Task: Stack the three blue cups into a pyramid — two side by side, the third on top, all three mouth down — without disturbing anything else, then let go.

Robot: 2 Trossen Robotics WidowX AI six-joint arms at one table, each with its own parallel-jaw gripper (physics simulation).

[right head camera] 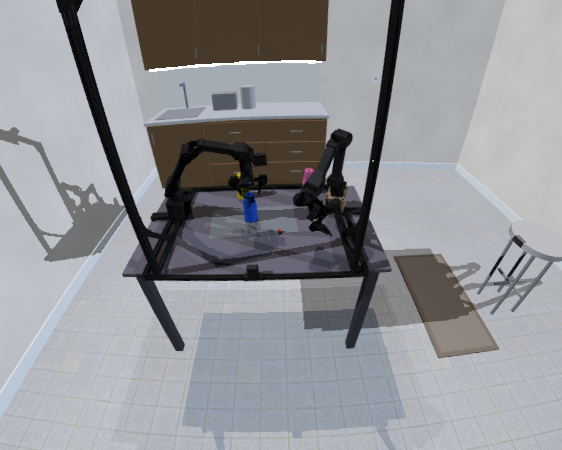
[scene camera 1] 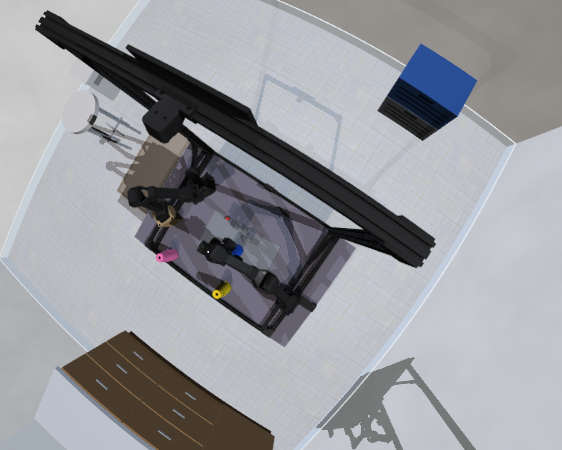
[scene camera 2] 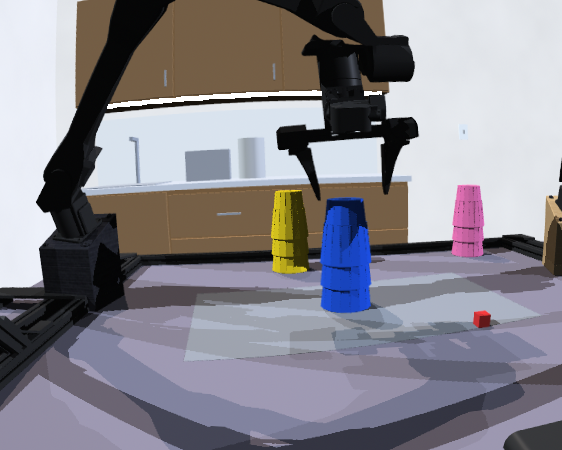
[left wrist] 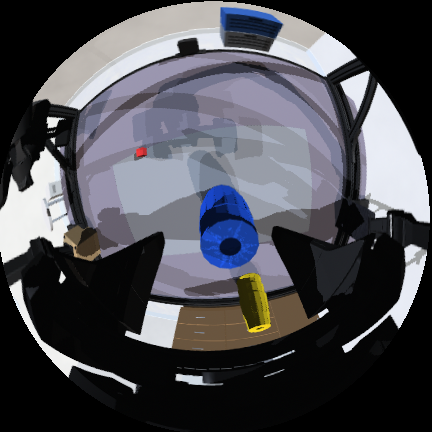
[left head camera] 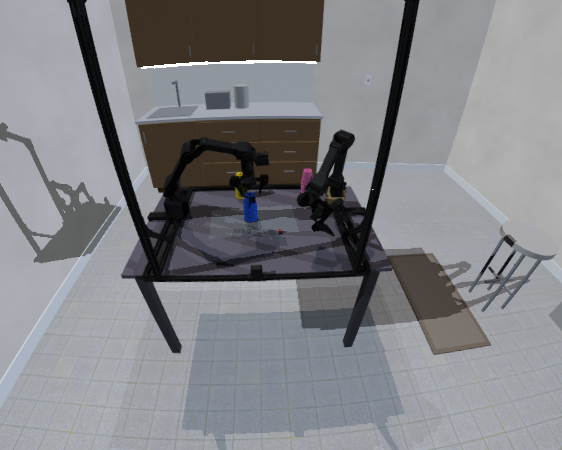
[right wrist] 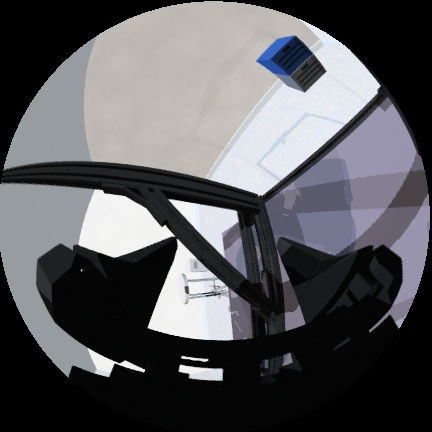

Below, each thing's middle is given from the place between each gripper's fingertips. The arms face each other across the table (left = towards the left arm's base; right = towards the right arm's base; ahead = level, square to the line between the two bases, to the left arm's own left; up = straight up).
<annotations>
Right now my left hand is 150 mm above the pale mat [scene camera 2: 230, 325] and 10 mm past it.
Right now the pale mat is 380 mm to the left of my right hand, 290 mm ahead of it and 150 mm below it.
</annotations>
